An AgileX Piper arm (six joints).
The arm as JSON. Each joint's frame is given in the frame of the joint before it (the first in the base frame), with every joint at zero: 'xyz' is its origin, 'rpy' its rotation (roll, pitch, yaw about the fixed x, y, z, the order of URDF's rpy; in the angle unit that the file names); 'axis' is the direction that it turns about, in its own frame. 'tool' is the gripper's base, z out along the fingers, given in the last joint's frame.
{
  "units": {
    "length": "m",
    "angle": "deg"
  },
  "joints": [
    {
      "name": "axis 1",
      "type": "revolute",
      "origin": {
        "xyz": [
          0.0,
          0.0,
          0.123
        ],
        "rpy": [
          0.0,
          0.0,
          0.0
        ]
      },
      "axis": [
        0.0,
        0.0,
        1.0
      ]
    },
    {
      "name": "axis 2",
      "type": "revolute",
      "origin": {
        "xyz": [
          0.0,
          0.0,
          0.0
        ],
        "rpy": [
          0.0,
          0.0,
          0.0
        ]
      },
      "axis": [
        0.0,
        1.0,
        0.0
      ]
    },
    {
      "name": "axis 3",
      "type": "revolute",
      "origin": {
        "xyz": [
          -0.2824,
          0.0,
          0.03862
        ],
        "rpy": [
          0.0,
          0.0,
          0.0
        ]
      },
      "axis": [
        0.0,
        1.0,
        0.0
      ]
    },
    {
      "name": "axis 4",
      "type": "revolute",
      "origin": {
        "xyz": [
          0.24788,
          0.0,
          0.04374
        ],
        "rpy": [
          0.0,
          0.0,
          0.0
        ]
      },
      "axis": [
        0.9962,
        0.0,
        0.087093
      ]
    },
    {
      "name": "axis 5",
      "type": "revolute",
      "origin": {
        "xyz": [
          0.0,
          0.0,
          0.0
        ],
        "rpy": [
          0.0,
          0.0,
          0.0
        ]
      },
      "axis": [
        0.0,
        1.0,
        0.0
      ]
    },
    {
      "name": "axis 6",
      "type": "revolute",
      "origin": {
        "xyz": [
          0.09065,
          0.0,
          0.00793
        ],
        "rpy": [
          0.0,
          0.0,
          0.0
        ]
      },
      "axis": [
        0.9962,
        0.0,
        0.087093
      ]
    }
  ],
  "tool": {
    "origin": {
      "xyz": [
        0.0,
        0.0,
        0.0
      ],
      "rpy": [
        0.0,
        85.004,
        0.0
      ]
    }
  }
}
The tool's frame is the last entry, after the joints.
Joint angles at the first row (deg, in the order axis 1, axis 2, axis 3, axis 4, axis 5, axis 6):
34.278 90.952 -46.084 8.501 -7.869 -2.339
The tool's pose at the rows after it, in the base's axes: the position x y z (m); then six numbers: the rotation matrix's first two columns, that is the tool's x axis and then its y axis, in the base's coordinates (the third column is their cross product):
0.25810, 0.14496, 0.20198, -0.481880, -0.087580, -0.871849, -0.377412, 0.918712, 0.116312
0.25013, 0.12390, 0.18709, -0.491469, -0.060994, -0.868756, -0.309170, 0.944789, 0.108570
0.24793, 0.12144, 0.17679, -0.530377, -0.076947, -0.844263, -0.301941, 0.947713, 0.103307
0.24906, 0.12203, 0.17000, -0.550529, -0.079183, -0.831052, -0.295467, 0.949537, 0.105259
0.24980, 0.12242, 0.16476, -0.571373, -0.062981, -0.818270, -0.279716, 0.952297, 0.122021
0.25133, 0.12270, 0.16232, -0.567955, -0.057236, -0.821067, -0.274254, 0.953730, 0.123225
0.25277, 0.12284, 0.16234, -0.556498, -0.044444, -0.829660, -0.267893, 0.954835, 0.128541
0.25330, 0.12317, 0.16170, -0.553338, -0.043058, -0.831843, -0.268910, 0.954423, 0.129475
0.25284, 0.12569, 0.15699, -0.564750, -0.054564, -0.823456, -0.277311, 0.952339, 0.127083
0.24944, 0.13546, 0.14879, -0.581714, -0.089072, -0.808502, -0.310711, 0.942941, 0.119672
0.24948, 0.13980, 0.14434, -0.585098, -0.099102, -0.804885, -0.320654, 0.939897, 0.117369
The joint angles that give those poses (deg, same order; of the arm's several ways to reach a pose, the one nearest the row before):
30.563 86.913 -36.904 13.954 -17.001 -3.577
28.253 86.268 -31.813 16.363 -21.185 -4.949
27.939 87.331 -30.933 16.360 -20.262 -4.947
27.941 88.747 -30.934 16.366 -20.293 -4.511
27.940 89.829 -30.934 16.363 -20.294 -3.093
27.939 90.625 -30.933 16.363 -21.409 -2.773
27.941 90.979 -30.934 16.364 -22.753 -2.277
27.941 91.247 -30.932 15.956 -23.243 -1.861
28.379 92.221 -30.934 15.474 -23.266 -1.463
30.413 93.986 -31.058 15.245 -23.264 -1.415
31.206 95.230 -31.302 15.247 -23.878 -1.308

